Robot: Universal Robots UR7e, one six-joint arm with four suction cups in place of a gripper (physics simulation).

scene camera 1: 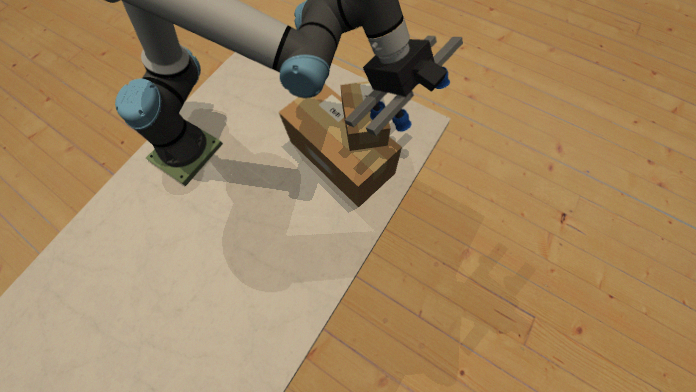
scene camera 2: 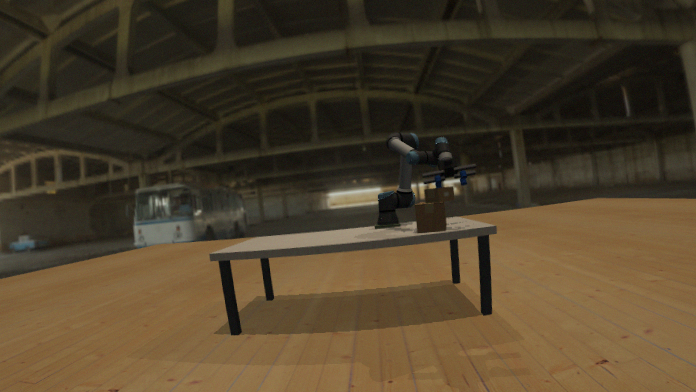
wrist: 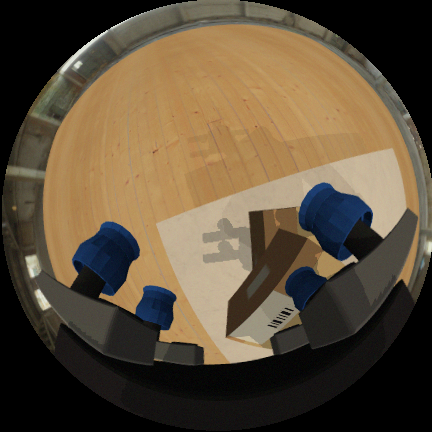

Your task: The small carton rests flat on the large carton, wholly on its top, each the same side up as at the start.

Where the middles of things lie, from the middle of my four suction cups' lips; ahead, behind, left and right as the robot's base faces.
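Small carton (scene camera 1: 358, 137): my suction cup 7 cm past it, 7 cm to the left of it, 7 cm above it. Large carton (scene camera 1: 316, 126): 13 cm to the right of my suction cup, 12 cm behind it, 18 cm below it. Small carton nearest to my suction cup of the things named here, going by their middles.
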